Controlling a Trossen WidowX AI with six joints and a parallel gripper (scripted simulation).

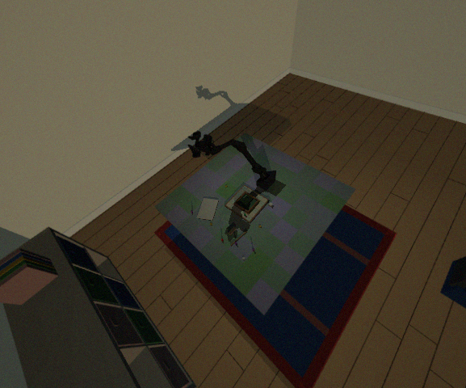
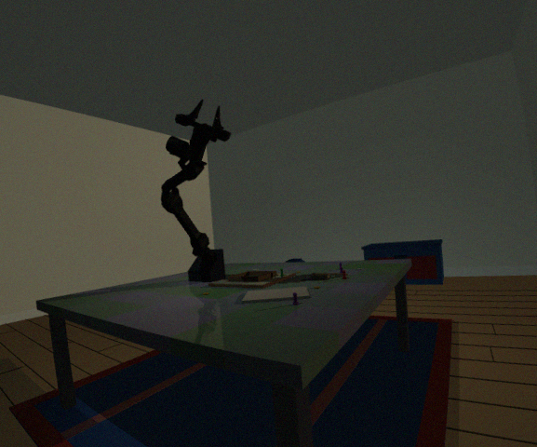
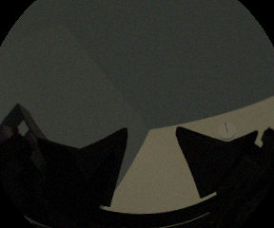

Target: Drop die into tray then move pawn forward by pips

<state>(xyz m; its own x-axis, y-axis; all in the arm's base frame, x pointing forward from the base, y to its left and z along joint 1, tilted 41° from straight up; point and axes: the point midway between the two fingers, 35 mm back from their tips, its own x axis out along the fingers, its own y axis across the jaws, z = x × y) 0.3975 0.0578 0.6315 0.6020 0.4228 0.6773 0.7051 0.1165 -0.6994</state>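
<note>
My gripper tip is now 640 mm above the white die, 550 mm to the right of it and 250 mm past it. From my gripper tip the other things lie so: green-floored dice tray 650 mm below, 360 mm to the left, 140 mm behind; then dark-green pawn 630 mm below, 430 mm to the left, 30 mm behind; then pale flat sheet 650 mm below, 120 mm to the left, 120 mm ahead.
</note>
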